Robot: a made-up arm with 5 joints.
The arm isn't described. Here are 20 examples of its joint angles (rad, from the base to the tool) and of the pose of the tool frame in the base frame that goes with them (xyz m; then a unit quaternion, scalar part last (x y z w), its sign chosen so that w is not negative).
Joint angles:
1: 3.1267 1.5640 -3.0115 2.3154 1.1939
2: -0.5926 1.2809 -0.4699 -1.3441 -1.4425
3: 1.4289 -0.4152 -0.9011 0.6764 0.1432
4: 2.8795 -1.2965 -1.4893 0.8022 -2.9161
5: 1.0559 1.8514 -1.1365 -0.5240 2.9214
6: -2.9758 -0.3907 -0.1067 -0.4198 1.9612
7: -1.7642 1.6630 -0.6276 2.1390 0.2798
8: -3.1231 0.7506 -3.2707 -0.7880 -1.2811
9: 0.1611 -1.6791 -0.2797 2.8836 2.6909
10: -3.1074 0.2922 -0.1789 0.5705 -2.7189
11: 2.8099 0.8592 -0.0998 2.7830 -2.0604
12: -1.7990 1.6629 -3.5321 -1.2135 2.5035
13: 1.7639 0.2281 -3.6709 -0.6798 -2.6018
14: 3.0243 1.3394 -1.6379 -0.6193 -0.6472
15: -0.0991 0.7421 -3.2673 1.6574 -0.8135
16: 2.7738 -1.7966 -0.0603 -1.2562 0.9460
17: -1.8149 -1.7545 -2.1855 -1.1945 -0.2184
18: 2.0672 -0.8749 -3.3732 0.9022 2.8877
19: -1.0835 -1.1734 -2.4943 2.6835 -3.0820
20: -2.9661 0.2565 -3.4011 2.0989 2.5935
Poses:
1: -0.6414 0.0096 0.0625 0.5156 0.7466 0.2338 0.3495
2: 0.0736 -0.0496 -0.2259 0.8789 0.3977 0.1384 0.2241
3: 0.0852 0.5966 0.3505 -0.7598 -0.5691 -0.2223 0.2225
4: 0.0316 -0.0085 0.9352 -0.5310 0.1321 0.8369 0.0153
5: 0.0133 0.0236 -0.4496 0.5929 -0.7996 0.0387 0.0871
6: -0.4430 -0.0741 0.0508 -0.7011 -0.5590 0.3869 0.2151
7: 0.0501 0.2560 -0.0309 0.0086 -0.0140 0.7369 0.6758
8: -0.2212 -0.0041 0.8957 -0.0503 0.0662 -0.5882 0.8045
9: 0.1517 0.0247 0.3446 0.2695 -0.8534 -0.0644 0.4414
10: -0.1406 -0.0048 -0.2572 -0.9244 0.1819 -0.3266 0.0759
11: 0.1133 -0.0390 0.0674 0.1514 -0.1292 -0.9120 0.3587
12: -0.1160 -0.4993 0.5442 0.0161 0.0246 -0.9382 0.3449
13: 0.0638 -0.3261 0.8050 0.2707 -0.3856 0.8058 0.3588
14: -0.6057 0.0714 -0.1903 0.2348 -0.8653 -0.1652 0.4110
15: 0.5128 -0.0510 0.7761 0.8501 0.3173 0.3774 0.1852
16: -0.1136 0.0438 0.5825 -0.0087 -0.0113 0.2851 0.9584
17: 0.1668 0.6696 0.3190 -0.5860 0.6012 0.2859 0.4620
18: 0.3457 -0.6383 0.5970 0.0935 -0.0407 0.7833 0.6132
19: -0.1517 0.2863 0.6942 0.4767 0.7413 -0.2315 0.4119
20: -0.1442 -0.0256 0.8916 -0.8103 -0.3067 0.4907 0.0925
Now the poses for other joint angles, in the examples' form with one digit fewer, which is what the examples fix.
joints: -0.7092 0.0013 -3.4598 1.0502 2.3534
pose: -0.151 0.130 0.998 -0.014 0.358 -0.635 0.684
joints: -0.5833 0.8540 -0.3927 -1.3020 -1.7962
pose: 0.190 -0.125 -0.162 0.750 0.520 0.152 0.379
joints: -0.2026 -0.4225 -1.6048 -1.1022 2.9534
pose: 0.221 -0.045 0.850 0.000 0.006 -0.194 0.981
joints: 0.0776 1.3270 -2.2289 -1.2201 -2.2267
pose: 0.691 0.054 0.181 0.198 0.446 0.416 0.768
